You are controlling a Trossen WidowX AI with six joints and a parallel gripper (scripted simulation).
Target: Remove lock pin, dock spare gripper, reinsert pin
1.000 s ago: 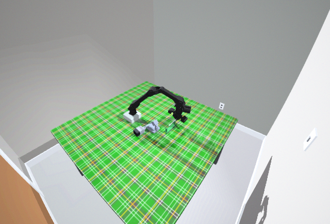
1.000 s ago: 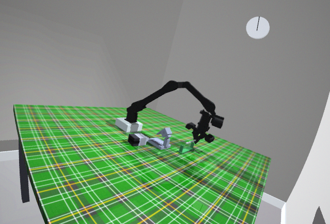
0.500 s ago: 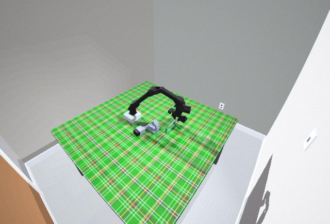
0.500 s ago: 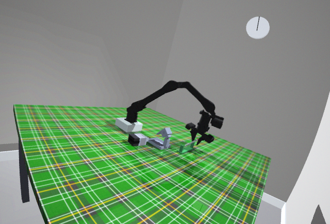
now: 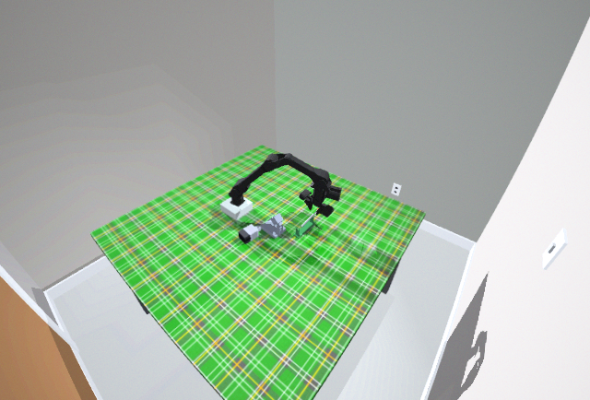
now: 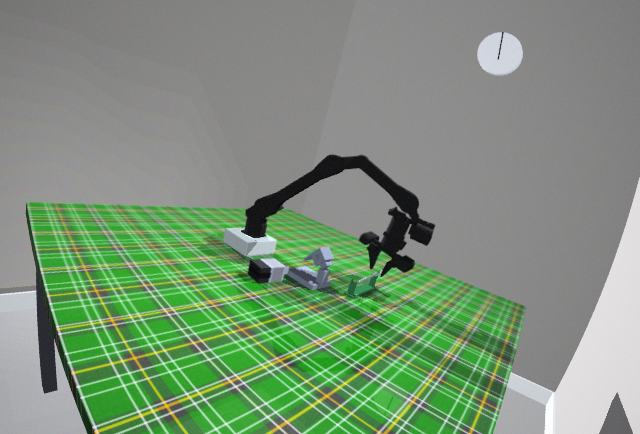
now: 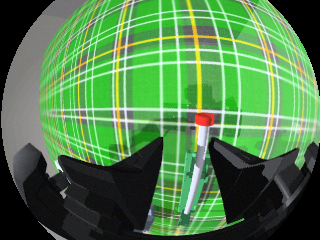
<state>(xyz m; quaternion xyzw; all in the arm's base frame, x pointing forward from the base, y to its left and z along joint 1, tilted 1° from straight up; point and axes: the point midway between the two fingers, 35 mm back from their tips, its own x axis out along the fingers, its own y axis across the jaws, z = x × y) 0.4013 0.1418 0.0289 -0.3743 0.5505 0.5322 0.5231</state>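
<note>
My gripper tip is 100 mm to the left of the green u-shaped cradle and 10 mm above it. From my gripper tip the other things lie so: light grey mount (120 mm behind, 190 mm to the right, 20 mm above); then spare gripper (210 mm behind, 280 mm to the right, 20 mm below).
</note>
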